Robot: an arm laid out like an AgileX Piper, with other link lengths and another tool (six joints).
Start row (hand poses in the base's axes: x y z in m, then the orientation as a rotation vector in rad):
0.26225, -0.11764, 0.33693, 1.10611, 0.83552, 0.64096
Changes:
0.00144, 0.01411, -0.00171, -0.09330, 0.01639, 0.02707
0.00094, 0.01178, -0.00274, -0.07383, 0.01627, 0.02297
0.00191, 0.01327, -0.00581, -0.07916, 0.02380, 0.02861
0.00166, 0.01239, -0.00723, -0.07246, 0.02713, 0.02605
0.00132, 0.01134, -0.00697, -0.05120, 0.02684, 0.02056
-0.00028, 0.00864, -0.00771, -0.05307, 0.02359, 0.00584
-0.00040, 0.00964, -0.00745, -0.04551, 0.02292, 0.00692
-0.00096, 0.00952, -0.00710, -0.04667, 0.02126, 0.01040
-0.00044, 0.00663, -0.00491, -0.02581, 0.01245, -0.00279
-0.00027, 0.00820, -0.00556, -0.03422, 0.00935, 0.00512
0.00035, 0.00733, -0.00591, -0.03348, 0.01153, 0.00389
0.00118, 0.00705, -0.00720, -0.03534, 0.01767, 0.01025
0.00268, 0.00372, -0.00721, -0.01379, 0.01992, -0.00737
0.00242, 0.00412, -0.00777, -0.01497, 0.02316, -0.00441
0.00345, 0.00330, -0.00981, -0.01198, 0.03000, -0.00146
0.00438, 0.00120, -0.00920, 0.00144, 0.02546, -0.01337
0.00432, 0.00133, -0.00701, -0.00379, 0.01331, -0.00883
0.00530, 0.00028, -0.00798, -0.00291, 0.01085, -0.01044
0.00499, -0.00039, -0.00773, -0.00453, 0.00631, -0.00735
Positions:
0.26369, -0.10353, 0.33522, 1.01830, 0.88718, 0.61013
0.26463, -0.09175, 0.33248, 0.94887, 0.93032, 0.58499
0.26654, -0.07848, 0.32667, 0.87440, 0.98280, 0.55813
0.26820, -0.06609, 0.31944, 0.80742, 1.03419, 0.53077
0.26952, -0.05475, 0.31247, 0.76111, 1.07768, 0.51017
0.26924, -0.04611, 0.30476, 0.71910, 1.11148, 0.47678
0.26884, -0.03647, 0.29731, 0.68257, 1.14317, 0.44872
0.26788, -0.02695, 0.29021, 0.64234, 1.17426, 0.42320
0.26744, -0.02032, 0.28530, 0.62497, 1.18875, 0.40159
0.26717, -0.01212, 0.27974, 0.59489, 1.20400, 0.38227
0.26752, -0.00479, 0.27383, 0.56661, 1.22053, 0.36174
0.26870, 0.00226, 0.26663, 0.53428, 1.24492, 0.34380
0.27138, 0.00598, 0.25942, 0.53148, 1.26344, 0.32416
0.27380, 0.01010, 0.25165, 0.52648, 1.28601, 0.30539
0.27725, 0.01340, 0.24184, 0.52350, 1.31571, 0.28935
0.28163, 0.01460, 0.23264, 0.53853, 1.33628, 0.27337
0.28595, 0.01593, 0.22563, 0.54378, 1.34678, 0.26036
0.29125, 0.01621, 0.21765, 0.55034, 1.35431, 0.24719
0.29624, 0.01582, 0.20992, 0.55263, 1.35844, 0.23652

